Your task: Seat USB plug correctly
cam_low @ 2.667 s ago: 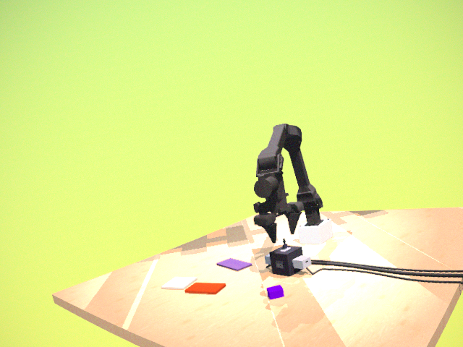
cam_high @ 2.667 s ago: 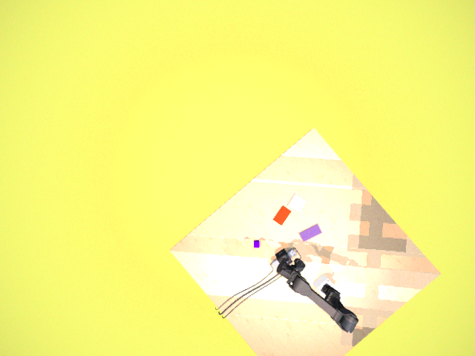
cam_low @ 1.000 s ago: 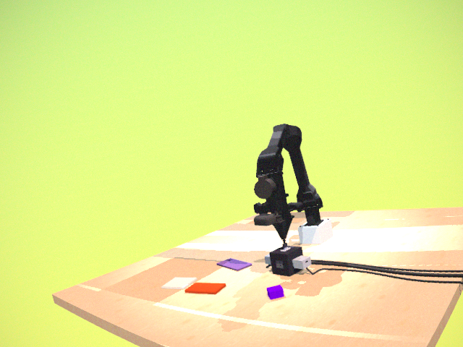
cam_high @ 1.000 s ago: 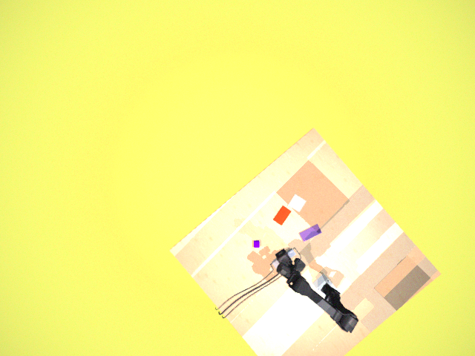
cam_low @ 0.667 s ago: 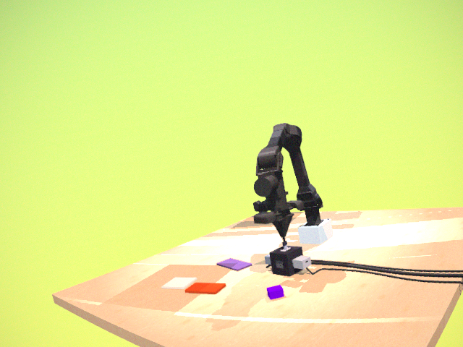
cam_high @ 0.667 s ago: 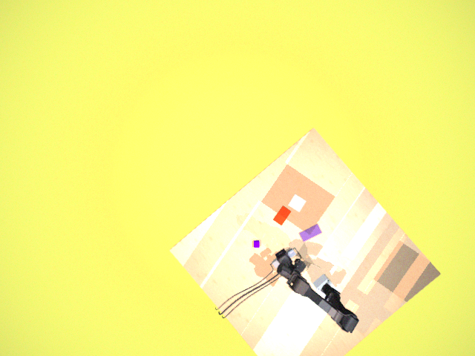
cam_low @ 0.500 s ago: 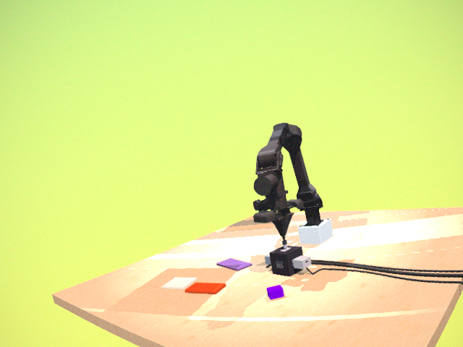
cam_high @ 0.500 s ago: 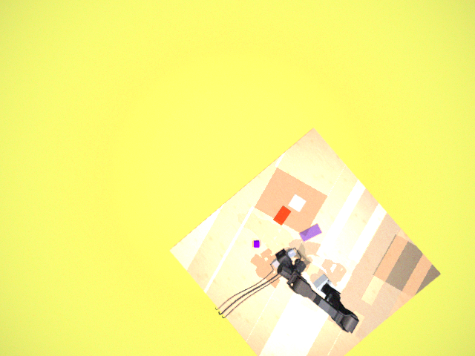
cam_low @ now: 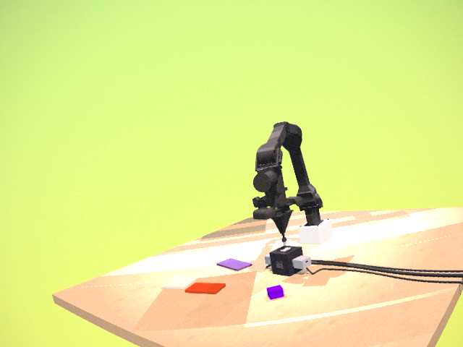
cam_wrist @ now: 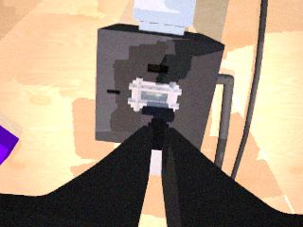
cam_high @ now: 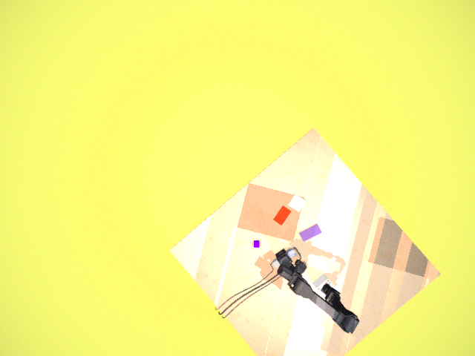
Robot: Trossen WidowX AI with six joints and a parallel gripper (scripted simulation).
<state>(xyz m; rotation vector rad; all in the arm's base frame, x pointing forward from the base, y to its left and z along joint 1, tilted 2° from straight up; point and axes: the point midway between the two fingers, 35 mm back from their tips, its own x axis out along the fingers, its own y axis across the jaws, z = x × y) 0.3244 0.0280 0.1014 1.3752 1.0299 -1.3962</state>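
Now: gripper tip 2 cm above the usb plug. From my gripper tip the other things lie so: usb socket 6 cm below; purple block 19 cm ahead, 12 cm below, 5 cm to the left; purple flat tile 24 cm to the right, 13 cm below, 5 cm behind.
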